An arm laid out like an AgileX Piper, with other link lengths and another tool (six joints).
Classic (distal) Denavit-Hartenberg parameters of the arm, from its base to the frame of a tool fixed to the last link. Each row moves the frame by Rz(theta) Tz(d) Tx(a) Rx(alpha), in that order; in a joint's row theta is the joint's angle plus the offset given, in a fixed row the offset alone. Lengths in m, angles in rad.
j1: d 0.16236  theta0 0  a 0  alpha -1.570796
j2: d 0  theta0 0.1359  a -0.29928  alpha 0
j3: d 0  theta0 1.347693  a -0.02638  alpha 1.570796
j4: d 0.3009  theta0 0  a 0  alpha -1.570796
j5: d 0  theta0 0  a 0  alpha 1.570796
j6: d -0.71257  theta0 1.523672  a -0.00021  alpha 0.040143
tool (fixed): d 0.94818  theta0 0  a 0  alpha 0
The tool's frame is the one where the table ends.
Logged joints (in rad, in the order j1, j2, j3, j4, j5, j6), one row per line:
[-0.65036 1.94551 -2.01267 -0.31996 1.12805 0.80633]
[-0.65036 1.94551 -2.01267 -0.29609 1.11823 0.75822]
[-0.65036 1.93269 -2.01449 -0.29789 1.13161 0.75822]
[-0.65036 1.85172 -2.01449 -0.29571 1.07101 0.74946]
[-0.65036 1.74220 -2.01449 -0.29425 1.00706 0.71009]
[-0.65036 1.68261 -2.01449 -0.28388 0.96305 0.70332]
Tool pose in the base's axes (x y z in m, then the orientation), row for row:
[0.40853 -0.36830 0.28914 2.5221 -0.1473 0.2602]
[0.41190 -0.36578 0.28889 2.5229 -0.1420 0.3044]
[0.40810 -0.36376 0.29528 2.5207 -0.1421 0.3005]
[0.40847 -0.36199 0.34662 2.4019 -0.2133 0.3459]
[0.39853 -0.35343 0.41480 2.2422 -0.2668 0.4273]
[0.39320 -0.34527 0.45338 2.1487 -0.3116 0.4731]
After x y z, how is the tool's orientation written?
As angles about the fixed x, y, z axes (roll, pitch, yaw), in radians.
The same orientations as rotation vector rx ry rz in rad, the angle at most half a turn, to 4 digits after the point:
[2.5173 0.2691 0.2903]
[2.5143 0.3274 0.3010]
[2.5125 0.3219 0.2998]
[2.3978 0.3171 0.4161]
[2.2422 0.3365 0.5283]
[2.1546 0.3293 0.6073]

